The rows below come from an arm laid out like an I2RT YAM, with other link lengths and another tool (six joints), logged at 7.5 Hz.
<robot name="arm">
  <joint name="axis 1" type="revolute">
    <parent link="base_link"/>
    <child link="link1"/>
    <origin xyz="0 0 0.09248" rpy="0 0 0"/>
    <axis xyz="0 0 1"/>
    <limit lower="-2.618" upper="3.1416"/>
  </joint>
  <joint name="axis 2" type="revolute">
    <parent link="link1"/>
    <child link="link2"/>
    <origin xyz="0.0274 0.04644 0.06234" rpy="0 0 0"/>
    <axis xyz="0 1 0"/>
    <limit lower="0" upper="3.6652"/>
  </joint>
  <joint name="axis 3" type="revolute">
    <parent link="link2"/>
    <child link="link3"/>
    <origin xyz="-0.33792 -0.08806 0" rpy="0 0 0"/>
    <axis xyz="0 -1 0"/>
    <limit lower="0" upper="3.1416"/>
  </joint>
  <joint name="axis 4" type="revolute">
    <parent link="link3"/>
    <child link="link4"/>
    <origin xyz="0.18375 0.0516 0.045" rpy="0 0 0"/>
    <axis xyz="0 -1 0"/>
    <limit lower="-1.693" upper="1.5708"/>
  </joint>
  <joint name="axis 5" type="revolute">
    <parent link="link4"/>
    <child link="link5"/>
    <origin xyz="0.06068 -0.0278 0.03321" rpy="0 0 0"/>
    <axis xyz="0 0 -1"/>
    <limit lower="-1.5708" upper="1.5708"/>
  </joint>
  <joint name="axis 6" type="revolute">
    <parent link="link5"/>
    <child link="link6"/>
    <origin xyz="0.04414 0 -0.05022" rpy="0 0 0"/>
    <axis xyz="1 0 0"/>
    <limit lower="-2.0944" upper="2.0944"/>
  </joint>
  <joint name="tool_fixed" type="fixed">
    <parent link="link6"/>
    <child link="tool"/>
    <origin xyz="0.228 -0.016 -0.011" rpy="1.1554 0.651 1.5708"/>
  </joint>
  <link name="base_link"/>
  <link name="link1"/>
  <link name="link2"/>
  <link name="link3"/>
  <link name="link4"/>
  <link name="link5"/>
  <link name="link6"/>
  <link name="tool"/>
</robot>
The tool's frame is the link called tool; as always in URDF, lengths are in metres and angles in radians.
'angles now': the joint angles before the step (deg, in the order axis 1, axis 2, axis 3, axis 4, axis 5, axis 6). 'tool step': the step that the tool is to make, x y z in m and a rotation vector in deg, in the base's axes. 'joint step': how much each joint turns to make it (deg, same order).
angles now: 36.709, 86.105, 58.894, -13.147, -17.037, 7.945
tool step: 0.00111, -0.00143, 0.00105, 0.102, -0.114, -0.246
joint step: -0.263, -0.153, -0.001, 0.000, -0.022, 0.000
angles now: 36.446, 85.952, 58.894, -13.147, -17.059, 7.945
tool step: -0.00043, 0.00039, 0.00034, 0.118, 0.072, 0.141
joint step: -0.088, 0.001, 0.044, -0.044, -0.263, -0.044
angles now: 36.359, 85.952, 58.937, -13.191, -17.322, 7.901
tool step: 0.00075, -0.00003, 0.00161, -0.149, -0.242, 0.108
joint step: -0.001, 0.000, 0.480, -0.458, 0.087, -0.284
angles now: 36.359, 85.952, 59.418, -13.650, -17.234, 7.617
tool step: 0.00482, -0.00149, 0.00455, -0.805, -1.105, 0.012
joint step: 0.002, 0.110, 1.508, -1.289, 0.832, -1.048
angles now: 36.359, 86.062, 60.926, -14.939, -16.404, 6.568
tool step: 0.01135, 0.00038, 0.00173, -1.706, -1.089, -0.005
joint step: 0.000, 1.617, 2.886, -1.836, 1.312, -1.595
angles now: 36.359, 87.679, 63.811, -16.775, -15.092, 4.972
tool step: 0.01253, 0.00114, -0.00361, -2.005, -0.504, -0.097
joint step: 0.001, 2.382, 2.753, -1.508, 1.334, -1.420
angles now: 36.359, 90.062, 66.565, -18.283, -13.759, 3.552
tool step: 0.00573, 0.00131, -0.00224, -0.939, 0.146, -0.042
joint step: 0.001, 1.377, 1.727, -1.137, 0.482, -0.481
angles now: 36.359, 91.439, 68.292, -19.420, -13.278, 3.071
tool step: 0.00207, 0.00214, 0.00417, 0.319, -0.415, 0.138
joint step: 0.000, 0.087, 0.743, -0.153, -0.109, -0.087
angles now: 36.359, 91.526, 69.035, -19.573, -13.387, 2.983
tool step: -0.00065, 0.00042, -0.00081, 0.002, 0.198, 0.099
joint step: 0.000, 0.087, 0.002, -0.067, -0.153, 0.023
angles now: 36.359, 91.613, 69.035, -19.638, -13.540, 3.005
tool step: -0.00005, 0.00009, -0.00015, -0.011, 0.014, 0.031
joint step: 0.000, 0.022, 0.000, 0.000, -0.022, -0.022
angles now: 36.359, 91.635, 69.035, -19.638, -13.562, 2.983
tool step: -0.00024, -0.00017, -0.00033, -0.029, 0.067, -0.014
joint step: 0.000, 0.000, -0.021, -0.045, -0.001, 0.022
